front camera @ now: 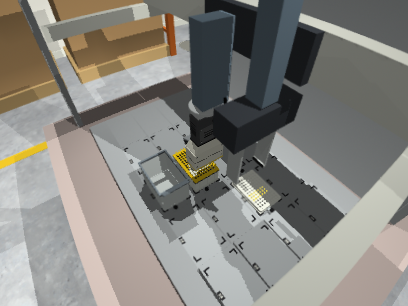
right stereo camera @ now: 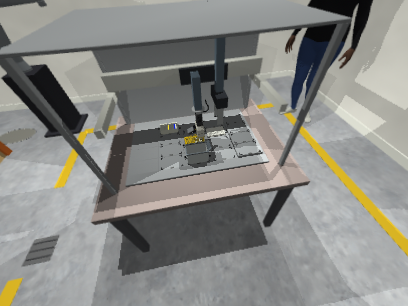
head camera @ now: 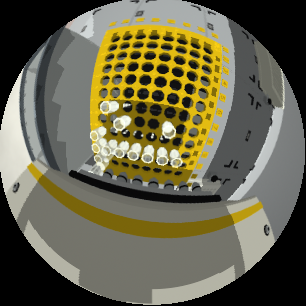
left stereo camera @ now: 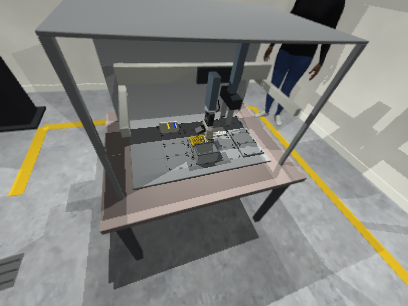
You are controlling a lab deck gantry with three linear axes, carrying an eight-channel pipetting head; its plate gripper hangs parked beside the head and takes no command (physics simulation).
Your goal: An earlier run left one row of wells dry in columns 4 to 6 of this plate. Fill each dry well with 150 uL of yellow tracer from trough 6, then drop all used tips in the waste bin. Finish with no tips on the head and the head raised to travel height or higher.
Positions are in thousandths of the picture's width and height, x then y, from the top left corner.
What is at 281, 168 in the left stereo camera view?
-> A dark back wall.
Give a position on a dark back wall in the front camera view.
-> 876, 495
